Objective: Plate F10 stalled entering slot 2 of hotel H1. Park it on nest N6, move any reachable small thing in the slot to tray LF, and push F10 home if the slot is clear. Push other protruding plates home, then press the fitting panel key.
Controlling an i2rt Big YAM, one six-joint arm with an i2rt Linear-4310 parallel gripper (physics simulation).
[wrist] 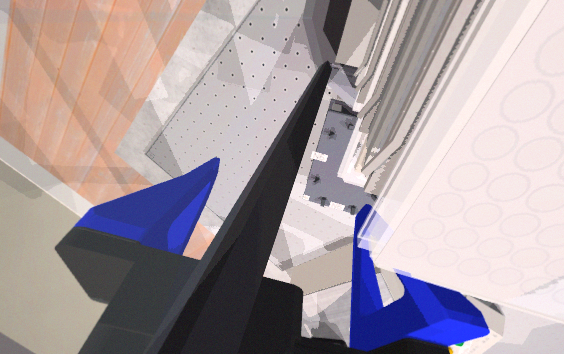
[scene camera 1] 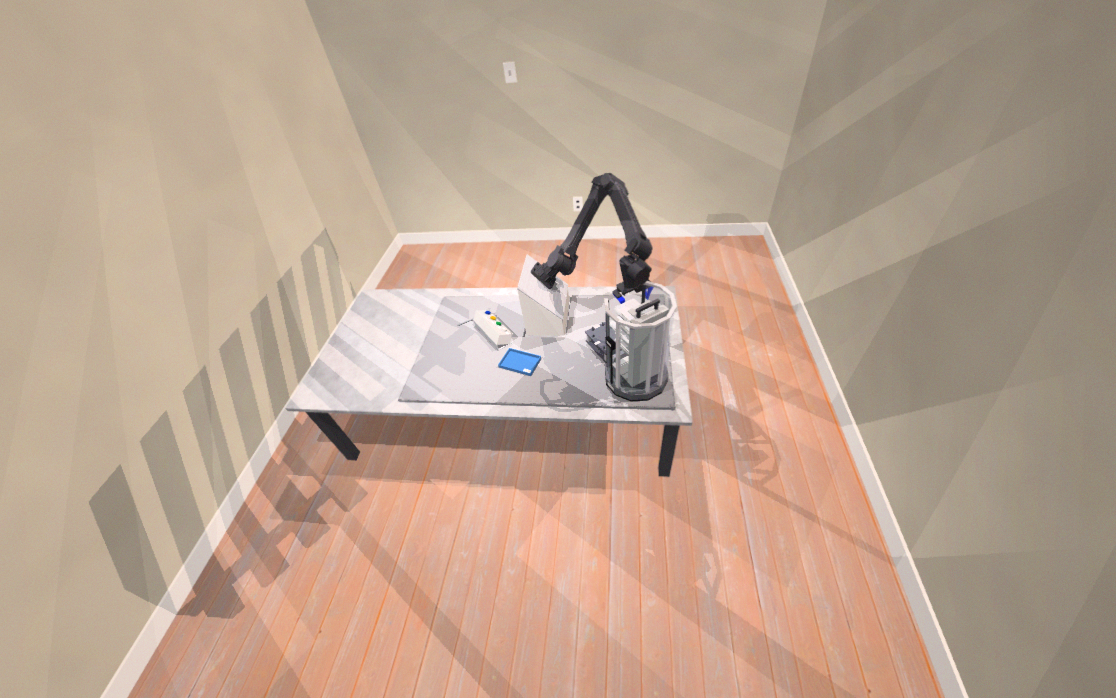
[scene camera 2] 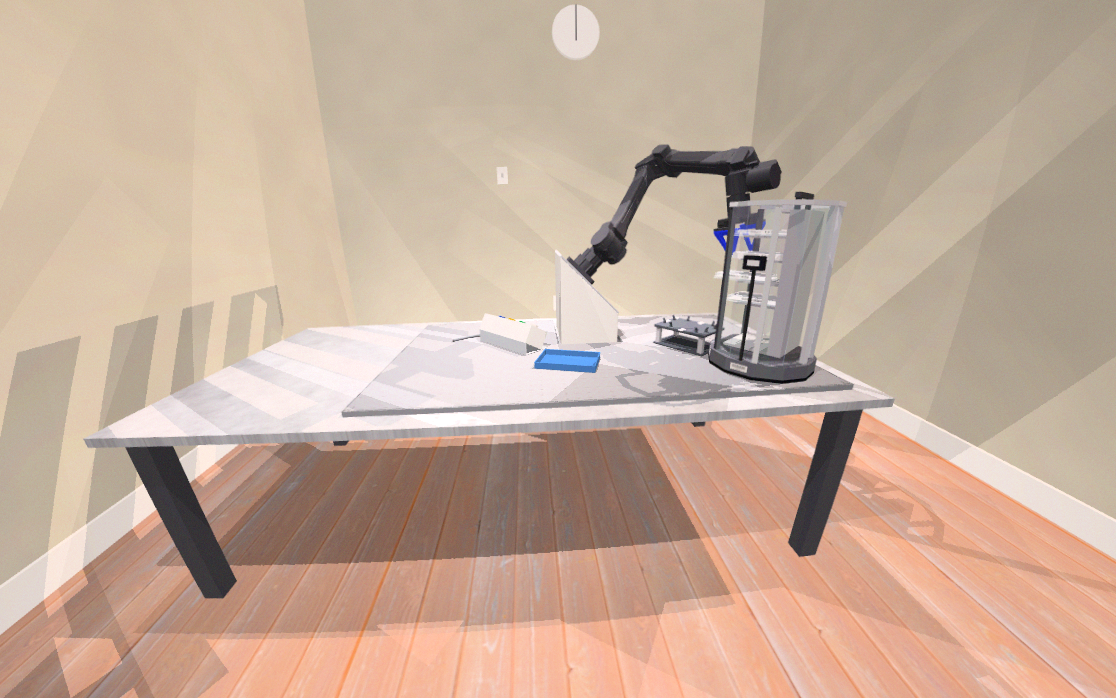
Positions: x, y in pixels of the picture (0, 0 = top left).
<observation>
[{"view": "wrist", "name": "my gripper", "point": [292, 188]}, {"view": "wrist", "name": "clear cylindrical plate rack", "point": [155, 155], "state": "touched by my gripper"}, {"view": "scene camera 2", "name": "clear cylindrical plate rack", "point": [779, 256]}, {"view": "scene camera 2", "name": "blue tray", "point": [537, 364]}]
</observation>
